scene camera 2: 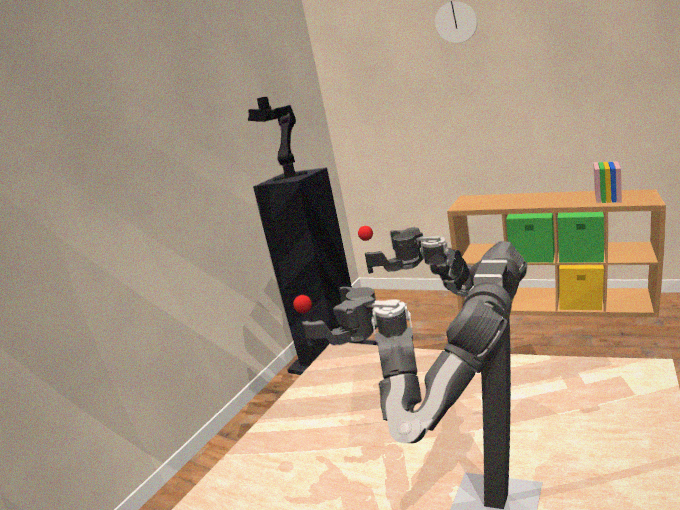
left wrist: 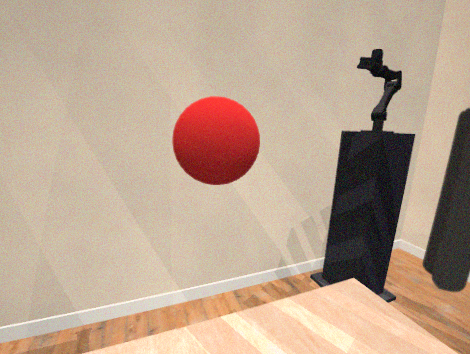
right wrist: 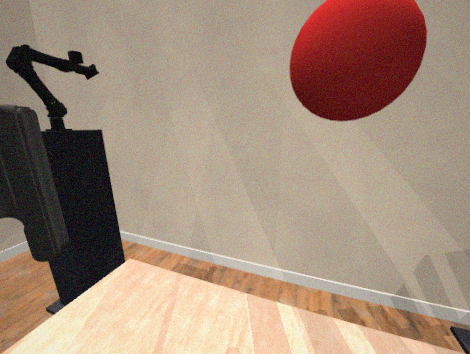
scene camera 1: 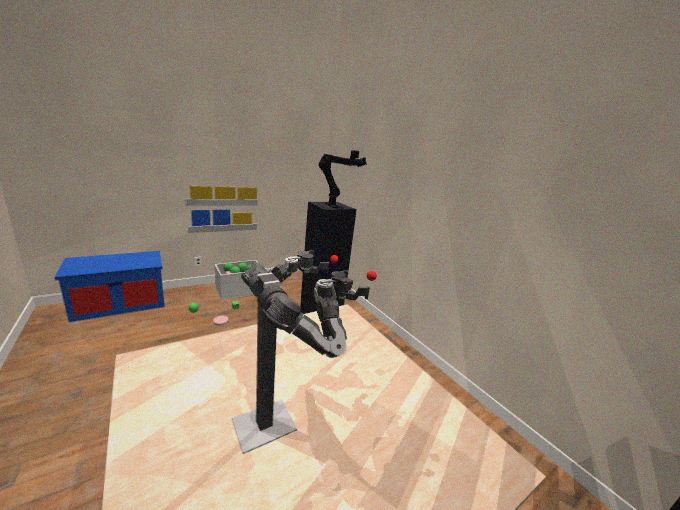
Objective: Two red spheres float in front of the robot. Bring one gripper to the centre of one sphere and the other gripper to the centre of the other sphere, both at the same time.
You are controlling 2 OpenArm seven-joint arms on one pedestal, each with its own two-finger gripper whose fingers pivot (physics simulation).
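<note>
One red sphere (scene camera 1: pixel 333 258) (scene camera 2: pixel 302 304) floats a short way in front of my left gripper (scene camera 1: pixel 319 260) (scene camera 2: pixel 328 310), which is open and empty. The same sphere (left wrist: pixel 216 140) shows whole near the middle of the left wrist view, a little above centre. The other red sphere (scene camera 1: pixel 371 275) (scene camera 2: pixel 365 232) floats in front of and above my right gripper (scene camera 1: pixel 354 283) (scene camera 2: pixel 383 249), also open and empty. That sphere (right wrist: pixel 359 55) is large at the upper right of the right wrist view, its top cut off. Both spheres stand apart from the fingers.
A black pedestal (scene camera 1: pixel 329 230) (scene camera 2: pixel 299 236) (left wrist: pixel 370 200) (right wrist: pixel 87 210) with a small black arm (scene camera 1: pixel 329 172) (scene camera 2: pixel 285 137) (left wrist: pixel 384 100) (right wrist: pixel 40 85) stands beyond the spheres. A blue cabinet (scene camera 1: pixel 109 265) and a bin of green balls (scene camera 1: pixel 233 285) are at the left in scene camera 1.
</note>
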